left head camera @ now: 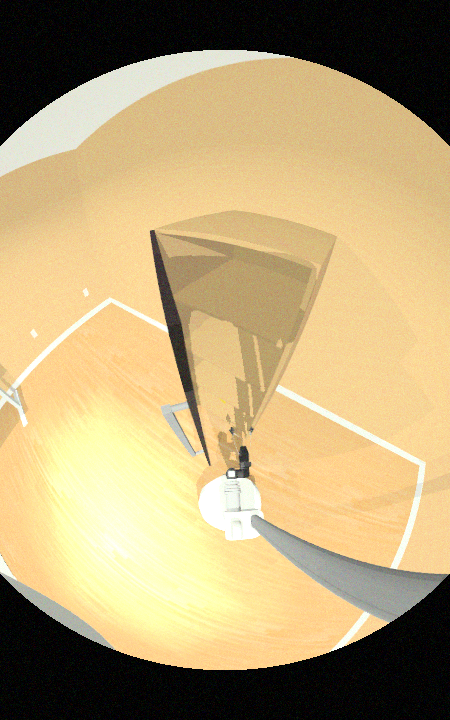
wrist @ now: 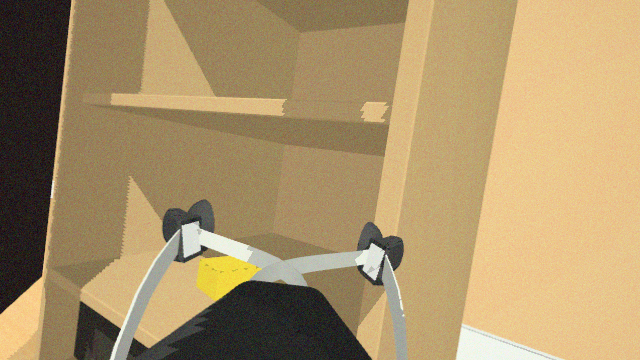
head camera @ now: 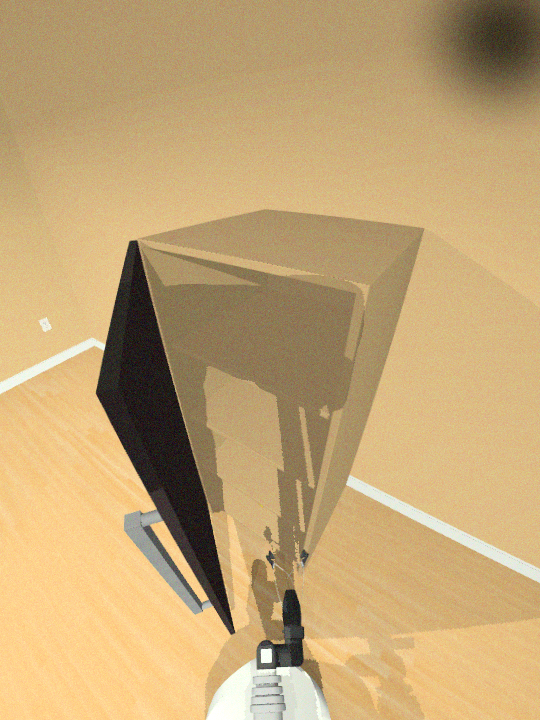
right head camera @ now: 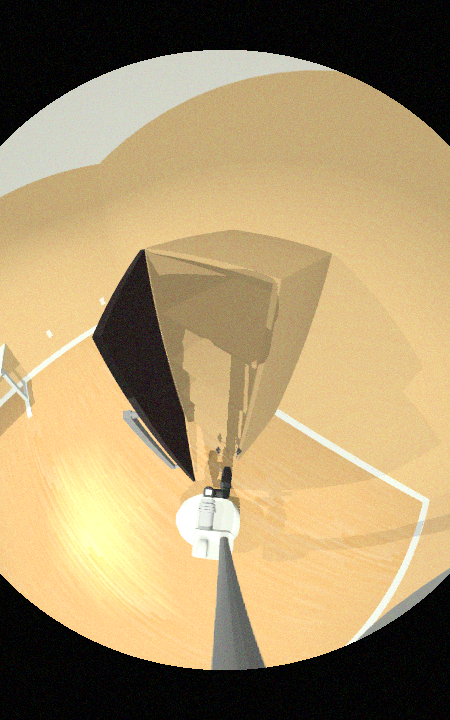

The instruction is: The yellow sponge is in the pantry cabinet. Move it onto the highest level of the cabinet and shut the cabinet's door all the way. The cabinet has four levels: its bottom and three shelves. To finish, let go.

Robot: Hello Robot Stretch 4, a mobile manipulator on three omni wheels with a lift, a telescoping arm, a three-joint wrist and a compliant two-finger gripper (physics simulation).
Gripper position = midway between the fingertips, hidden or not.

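My gripper (head camera: 286, 550) is in sight, and I find my gripper (wrist: 285, 231) again there. I see a yellow sponge (wrist: 217, 276). I also see a pantry cabinet door (head camera: 135, 388); the left head camera has the pantry cabinet door (left head camera: 173, 323), the right head camera has the pantry cabinet door (right head camera: 127, 335), and in the wrist view I find the pantry cabinet door (wrist: 40, 40).
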